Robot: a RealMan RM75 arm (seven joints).
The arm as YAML. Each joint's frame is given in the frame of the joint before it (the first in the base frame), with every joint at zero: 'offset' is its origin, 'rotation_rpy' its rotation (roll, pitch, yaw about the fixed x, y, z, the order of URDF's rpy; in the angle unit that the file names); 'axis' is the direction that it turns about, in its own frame. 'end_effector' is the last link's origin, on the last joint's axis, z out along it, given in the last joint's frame.
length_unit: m
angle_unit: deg
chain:
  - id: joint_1
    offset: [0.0, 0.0, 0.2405]
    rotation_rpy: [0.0, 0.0, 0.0]
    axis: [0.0, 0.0, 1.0]
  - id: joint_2
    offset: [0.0, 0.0, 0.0]
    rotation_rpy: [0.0, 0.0, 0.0]
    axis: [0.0, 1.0, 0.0]
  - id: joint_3
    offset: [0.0, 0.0, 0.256]
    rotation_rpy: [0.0, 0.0, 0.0]
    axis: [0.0, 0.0, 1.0]
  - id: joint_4
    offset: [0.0, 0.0, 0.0]
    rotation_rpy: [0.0, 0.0, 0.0]
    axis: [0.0, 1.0, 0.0]
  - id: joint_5
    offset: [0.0, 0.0, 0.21]
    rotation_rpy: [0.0, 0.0, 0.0]
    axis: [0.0, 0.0, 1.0]
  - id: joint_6
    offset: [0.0, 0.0, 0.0]
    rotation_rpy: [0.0, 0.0, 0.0]
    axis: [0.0, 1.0, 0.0]
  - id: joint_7
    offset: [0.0, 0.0, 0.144]
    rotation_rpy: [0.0, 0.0, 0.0]
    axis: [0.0, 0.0, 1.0]
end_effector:
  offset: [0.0, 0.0, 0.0]
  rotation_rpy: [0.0, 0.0, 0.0]
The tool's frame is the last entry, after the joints.
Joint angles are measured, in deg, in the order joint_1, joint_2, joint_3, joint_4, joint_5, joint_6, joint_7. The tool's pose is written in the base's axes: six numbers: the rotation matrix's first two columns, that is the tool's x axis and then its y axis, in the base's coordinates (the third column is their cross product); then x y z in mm. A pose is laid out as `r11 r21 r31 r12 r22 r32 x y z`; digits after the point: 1 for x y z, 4 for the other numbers.
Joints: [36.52, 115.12, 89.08, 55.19, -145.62, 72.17, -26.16]
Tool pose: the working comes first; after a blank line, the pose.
Where each joint sits with the arm in this pose, in the base's axes (m; each line is computed from the numbers above, not from the rounded line before):
joint_1: 0.0000 0.0000 0.2405
joint_2: 0.0000 0.0000 0.2405
joint_3: 0.1863 0.1379 0.1318
joint_4: 0.1863 0.1379 0.1318
joint_5: 0.1700 0.3404 0.0784
joint_6: 0.1700 0.3404 0.0784
joint_7: 0.2473 0.3607 -0.0414
the tool: 0.2473 0.3607 -0.0414

0.5829 -0.7750 0.2443 -0.6101 -0.6160 -0.4984 247.3 360.7 -41.4
